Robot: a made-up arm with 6 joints. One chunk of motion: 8 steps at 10 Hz.
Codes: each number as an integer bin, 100 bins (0 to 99) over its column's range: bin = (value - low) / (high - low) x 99, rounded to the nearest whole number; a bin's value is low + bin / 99 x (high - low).
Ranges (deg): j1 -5.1..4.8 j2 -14..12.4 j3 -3..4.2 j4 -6.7..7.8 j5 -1.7..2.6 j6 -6.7..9
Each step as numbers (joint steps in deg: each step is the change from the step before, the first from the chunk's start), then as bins.
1 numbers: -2.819 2.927 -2.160 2.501 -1.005 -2.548
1 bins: 23 63 12 63 16 26
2 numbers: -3.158 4.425 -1.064 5.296 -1.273 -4.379
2 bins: 19 69 27 82 10 15
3 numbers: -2.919 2.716 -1.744 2.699 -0.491 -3.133
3 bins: 22 63 17 64 28 22
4 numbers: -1.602 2.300 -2.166 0.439 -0.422 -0.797
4 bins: 35 61 11 49 29 37
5 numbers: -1.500 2.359 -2.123 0.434 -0.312 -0.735
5 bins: 36 61 12 49 32 38
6 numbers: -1.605 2.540 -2.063 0.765 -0.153 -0.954
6 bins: 35 62 13 51 36 36
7 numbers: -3.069 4.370 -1.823 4.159 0.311 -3.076
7 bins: 20 69 16 74 46 23
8 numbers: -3.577 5.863 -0.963 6.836 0.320 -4.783
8 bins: 15 74 28 92 47 12
